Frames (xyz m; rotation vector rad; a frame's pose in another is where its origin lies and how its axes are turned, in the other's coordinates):
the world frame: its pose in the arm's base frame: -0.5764 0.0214 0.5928 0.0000 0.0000 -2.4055
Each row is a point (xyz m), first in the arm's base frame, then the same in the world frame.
Working: the arm's base frame: its pose in the world frame: -0.4128 0.4029 -0.5928 0.0000 0.0000 2.4055

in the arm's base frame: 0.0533 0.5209 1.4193
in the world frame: -0.8020 0.0526 0.8265
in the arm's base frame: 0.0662 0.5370 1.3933
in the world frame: -0.8224 0.0493 0.8005
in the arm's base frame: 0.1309 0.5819 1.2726
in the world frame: -0.9005 0.0595 0.6798
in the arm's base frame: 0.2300 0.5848 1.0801
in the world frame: -0.9759 0.1239 0.4873
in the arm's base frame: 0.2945 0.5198 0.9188
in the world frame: -0.9800 0.2154 0.3260
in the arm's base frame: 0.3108 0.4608 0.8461
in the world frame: -0.9525 0.2700 0.2533
